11 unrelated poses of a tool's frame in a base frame.
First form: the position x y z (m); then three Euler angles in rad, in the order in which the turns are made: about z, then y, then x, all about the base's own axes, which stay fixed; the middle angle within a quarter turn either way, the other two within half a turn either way.
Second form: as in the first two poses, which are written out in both.
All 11 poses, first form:
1: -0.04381, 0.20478, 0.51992, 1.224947, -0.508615, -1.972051
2: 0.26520, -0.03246, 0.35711, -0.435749, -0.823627, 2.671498
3: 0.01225, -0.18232, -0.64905, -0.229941, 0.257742, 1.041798
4: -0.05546, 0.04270, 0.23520, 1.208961, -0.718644, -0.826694
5: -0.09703, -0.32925, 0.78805, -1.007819, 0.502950, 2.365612
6: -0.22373, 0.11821, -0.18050, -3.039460, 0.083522, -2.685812
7: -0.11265, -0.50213, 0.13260, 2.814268, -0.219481, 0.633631
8: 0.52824, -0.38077, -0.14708, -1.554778, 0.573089, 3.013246
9: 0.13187, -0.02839, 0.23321, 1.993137, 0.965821, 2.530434
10: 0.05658, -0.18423, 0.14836, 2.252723, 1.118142, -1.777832
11: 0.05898, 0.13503, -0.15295, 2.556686, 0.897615, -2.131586
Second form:
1: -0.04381, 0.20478, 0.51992, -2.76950, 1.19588, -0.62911
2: 0.26520, -0.03246, 0.35711, 2.92301, 0.90127, 0.12122
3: 0.01225, -0.18232, -0.64905, 1.02926, 0.32786, 0.10502
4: -0.05546, 0.04270, 0.23520, -0.92569, 0.55885, 1.25112
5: -0.09703, -0.32925, 0.78805, 2.32566, 0.42104, 1.03286
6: -0.22373, 0.11821, -0.18050, 2.67963, 0.02965, 3.01311
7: -0.11265, -0.50213, 0.13260, -0.66522, -0.02422, 2.75042
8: 0.52824, -0.38077, -0.14708, 2.56683, 0.11965, 1.55724
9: 0.13187, -0.02839, 0.23321, -2.07227, -0.24987, -1.81378
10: 0.05658, -0.18423, 0.14836, 1.75850, 1.06812, 2.17995
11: 0.05898, 0.13503, -0.15295, 2.17880, 0.95145, 2.68031
